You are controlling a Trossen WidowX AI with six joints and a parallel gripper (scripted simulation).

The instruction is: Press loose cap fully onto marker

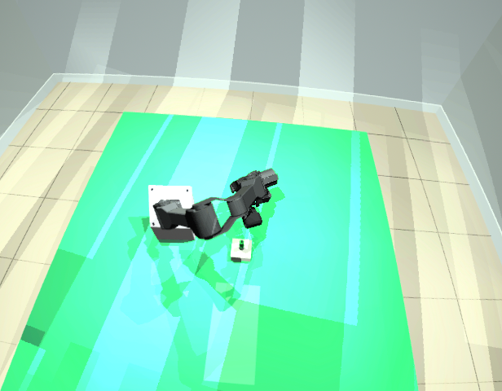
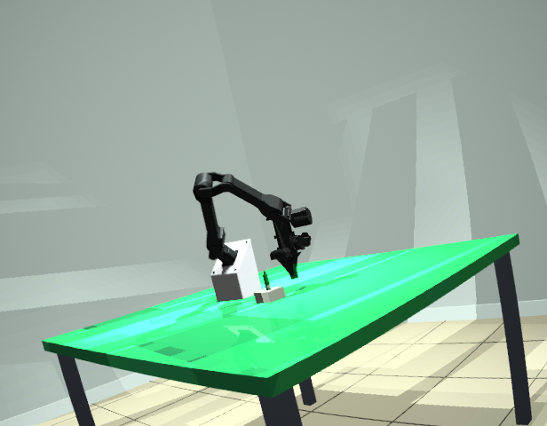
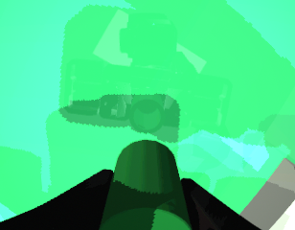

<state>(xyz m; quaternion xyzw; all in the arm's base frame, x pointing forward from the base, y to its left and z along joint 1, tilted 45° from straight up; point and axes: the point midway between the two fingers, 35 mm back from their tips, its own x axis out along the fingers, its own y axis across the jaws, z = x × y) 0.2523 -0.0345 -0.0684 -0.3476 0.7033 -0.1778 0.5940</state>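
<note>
Right now my gripper tip is 13 cm to the left of the holder block, 4 cm above it and 2 cm past it. From my gripper tip the other things lie so: dark green cap: 1 cm above.
</note>
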